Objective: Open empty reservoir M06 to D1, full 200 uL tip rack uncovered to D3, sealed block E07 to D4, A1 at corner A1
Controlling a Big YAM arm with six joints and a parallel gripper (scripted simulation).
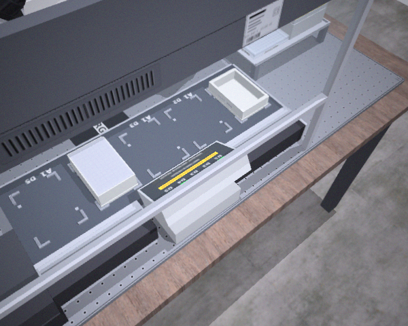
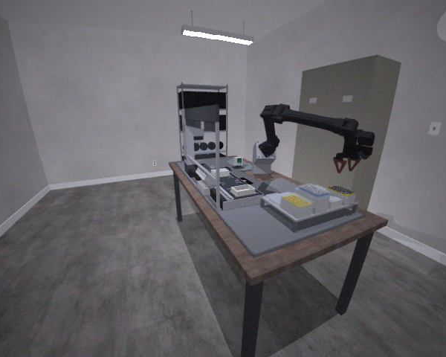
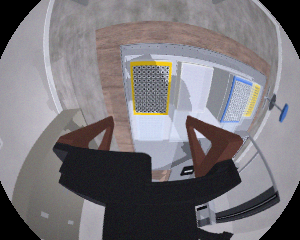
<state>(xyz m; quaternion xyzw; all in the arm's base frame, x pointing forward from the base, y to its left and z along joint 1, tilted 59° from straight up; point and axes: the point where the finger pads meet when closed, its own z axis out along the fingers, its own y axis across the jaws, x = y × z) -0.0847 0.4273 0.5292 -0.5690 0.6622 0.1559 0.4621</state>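
Right now my hand is 10 mm short of the yellow tip rack, 10 mm to the left of it and 130 mm above it. Also, from my hand: clear flat plate: 340 mm ahead, 110 mm to the right, 160 mm below; white one-well reservoir: 470 mm ahead, 280 mm to the right, 170 mm below; shelf: 170 mm ahead, 50 mm to the right, 170 mm below.
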